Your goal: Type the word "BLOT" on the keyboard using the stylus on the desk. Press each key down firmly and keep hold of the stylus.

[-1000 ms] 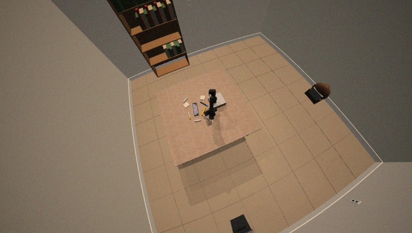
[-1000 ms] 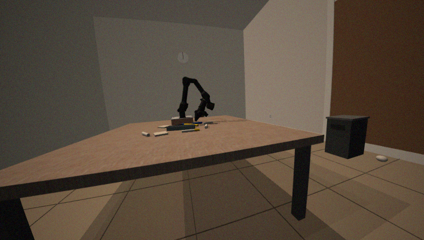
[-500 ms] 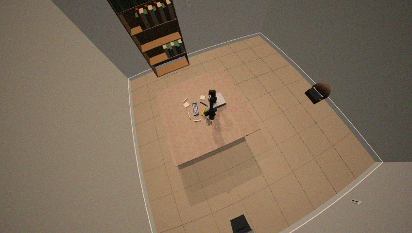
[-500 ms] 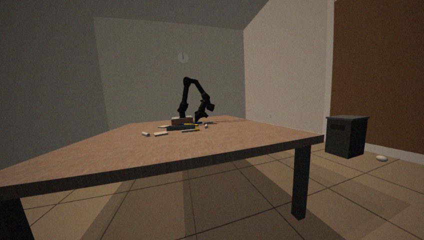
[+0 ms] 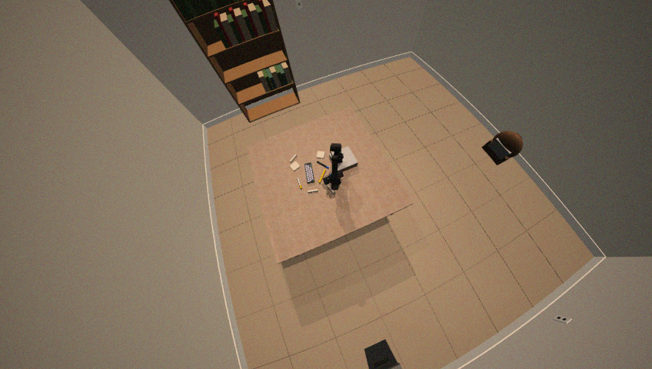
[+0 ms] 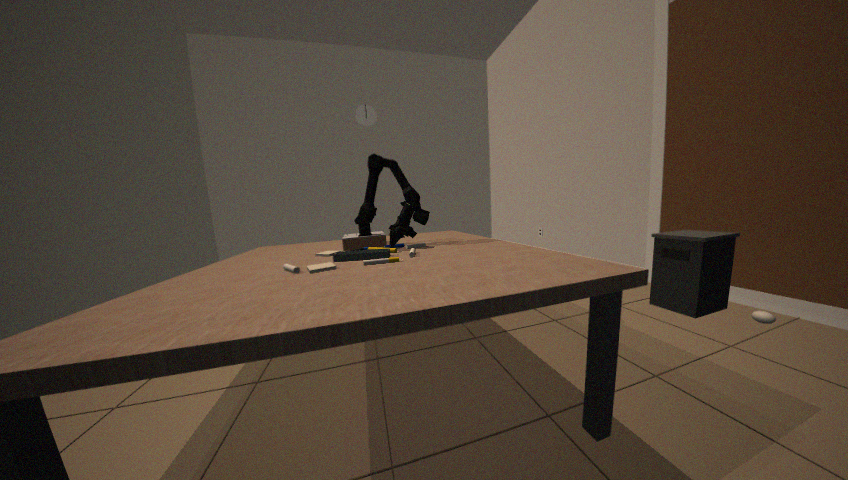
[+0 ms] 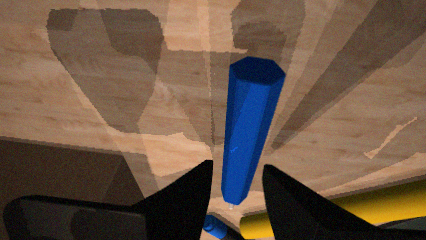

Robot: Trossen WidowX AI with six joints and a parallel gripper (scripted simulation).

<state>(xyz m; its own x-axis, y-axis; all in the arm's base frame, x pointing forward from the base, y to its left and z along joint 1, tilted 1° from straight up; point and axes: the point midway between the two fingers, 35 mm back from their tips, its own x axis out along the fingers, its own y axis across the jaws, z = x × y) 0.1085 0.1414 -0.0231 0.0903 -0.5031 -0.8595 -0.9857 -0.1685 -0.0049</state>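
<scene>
Right now my gripper tip is 8 cm short of the yellow pen and 4 cm to the left of it. From my gripper tip the other things lie so: blue stylus: 2 cm to the right; then cream pad: 32 cm ahead, 24 cm to the right.
</scene>
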